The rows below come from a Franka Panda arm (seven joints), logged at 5 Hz.
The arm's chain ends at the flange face. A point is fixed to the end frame.
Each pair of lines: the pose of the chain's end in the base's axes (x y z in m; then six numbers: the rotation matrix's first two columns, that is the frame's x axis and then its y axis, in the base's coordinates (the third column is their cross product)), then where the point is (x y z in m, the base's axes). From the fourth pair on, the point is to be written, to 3 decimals.
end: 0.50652 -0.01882 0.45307 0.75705 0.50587 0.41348 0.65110 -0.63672 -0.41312
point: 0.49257 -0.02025 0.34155
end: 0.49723 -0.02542 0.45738 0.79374 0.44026 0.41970 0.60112 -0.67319 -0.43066
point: 0.48271 -0.02339 0.34594
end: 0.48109 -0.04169 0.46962 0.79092 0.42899 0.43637 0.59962 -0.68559 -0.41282
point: 0.46927 -0.04001 0.35785
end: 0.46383 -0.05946 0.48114 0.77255 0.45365 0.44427 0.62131 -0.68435 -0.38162
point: 0.455 -0.061 0.369
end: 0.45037 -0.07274 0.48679 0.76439 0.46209 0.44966 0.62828 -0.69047 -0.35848
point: 0.443 -0.076 0.375
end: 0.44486 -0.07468 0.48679 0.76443 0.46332 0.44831 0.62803 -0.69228 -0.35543
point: 0.438 -0.078 0.375
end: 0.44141 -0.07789 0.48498 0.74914 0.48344 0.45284 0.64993 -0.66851 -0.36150
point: 0.434 -0.081 0.373
